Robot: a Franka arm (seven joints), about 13 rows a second.
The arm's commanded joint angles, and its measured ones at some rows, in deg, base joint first. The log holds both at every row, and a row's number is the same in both.
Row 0, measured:
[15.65 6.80 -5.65 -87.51 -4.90 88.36 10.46]
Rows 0 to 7, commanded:
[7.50 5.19 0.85 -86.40 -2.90 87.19 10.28]
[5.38 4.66 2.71 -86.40 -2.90 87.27 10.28]
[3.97 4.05 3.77 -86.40 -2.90 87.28 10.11]
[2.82 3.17 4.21 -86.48 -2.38 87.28 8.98]
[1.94 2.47 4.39 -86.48 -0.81 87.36 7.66]
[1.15 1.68 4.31 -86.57 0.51 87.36 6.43]
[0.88 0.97 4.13 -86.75 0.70 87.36 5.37]
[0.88 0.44 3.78 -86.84 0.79 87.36 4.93]
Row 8, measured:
[2.43 2.18 3.27 -86.69 -1.10 88.21 6.88]
